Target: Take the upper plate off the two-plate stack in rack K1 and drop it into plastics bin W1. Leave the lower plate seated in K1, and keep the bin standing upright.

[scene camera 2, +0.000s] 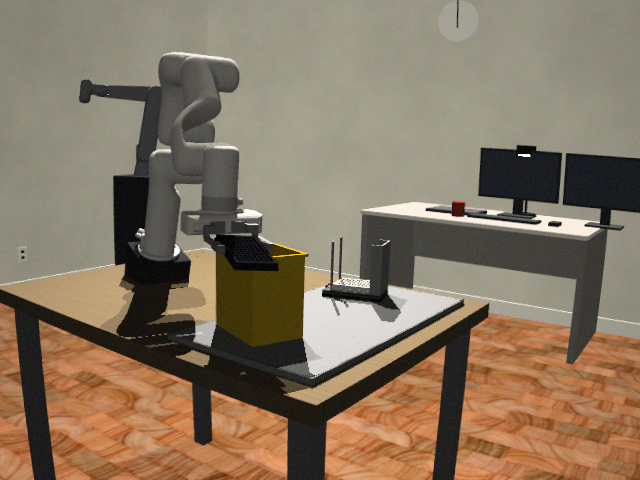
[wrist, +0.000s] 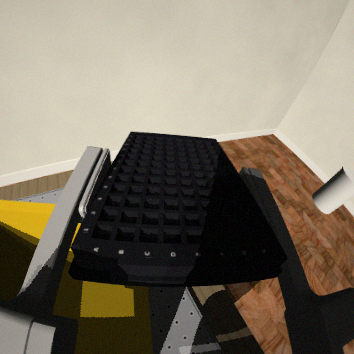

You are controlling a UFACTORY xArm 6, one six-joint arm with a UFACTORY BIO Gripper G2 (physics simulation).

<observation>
The pictures show: my gripper, a black plate and a yellow bin W1.
My gripper shows as well in the wrist view.
</observation>
